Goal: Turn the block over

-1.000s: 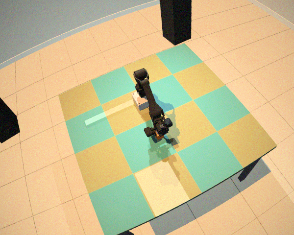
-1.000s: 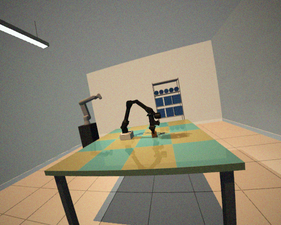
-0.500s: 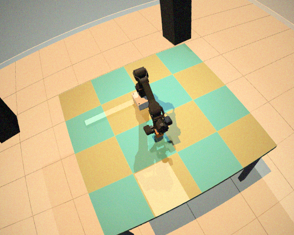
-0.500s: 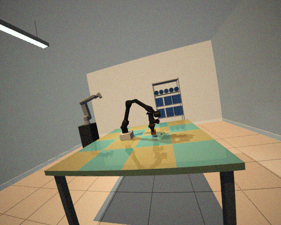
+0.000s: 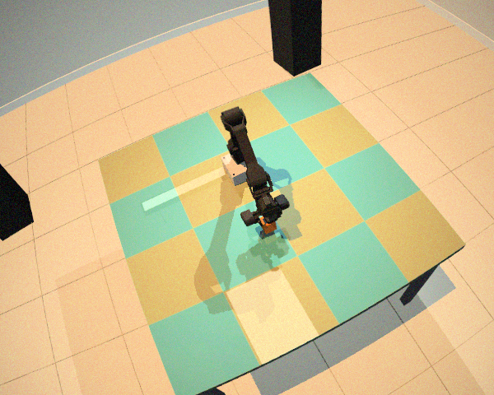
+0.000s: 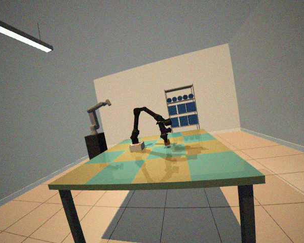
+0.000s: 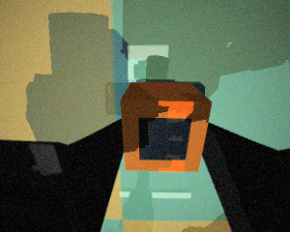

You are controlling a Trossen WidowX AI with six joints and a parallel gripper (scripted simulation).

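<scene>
My gripper tip is 1 cm below the block.
</scene>
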